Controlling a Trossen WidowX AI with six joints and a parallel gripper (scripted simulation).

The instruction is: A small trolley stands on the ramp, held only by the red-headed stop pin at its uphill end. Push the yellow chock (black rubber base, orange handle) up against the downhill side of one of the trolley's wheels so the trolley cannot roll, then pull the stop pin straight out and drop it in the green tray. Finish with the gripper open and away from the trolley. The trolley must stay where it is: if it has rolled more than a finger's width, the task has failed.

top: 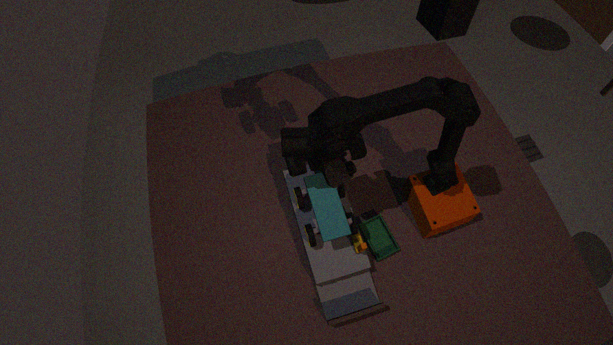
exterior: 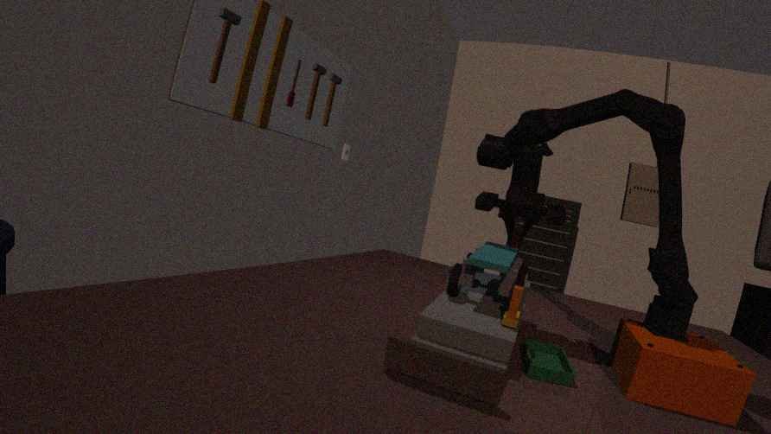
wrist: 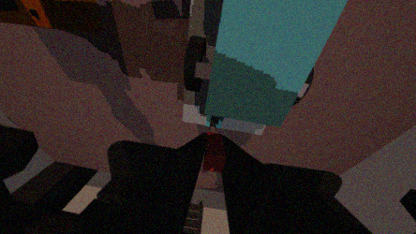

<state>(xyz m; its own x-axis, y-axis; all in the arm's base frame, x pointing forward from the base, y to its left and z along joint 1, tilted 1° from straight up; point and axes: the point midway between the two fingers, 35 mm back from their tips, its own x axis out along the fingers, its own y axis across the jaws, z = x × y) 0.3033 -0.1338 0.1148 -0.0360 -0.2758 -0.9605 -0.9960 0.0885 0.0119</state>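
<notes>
Now: the green tray 200 mm to the left of my gripper tip, 170 mm below it and 90 mm behind it. The rest, counted from my gripper tip: red-headed stop pin (right at my gripper tip); grey ramp (120 mm below, 110 mm to the left, 30 mm ahead); trolley (100 mm to the left, 50 mm below, 30 mm ahead).
</notes>
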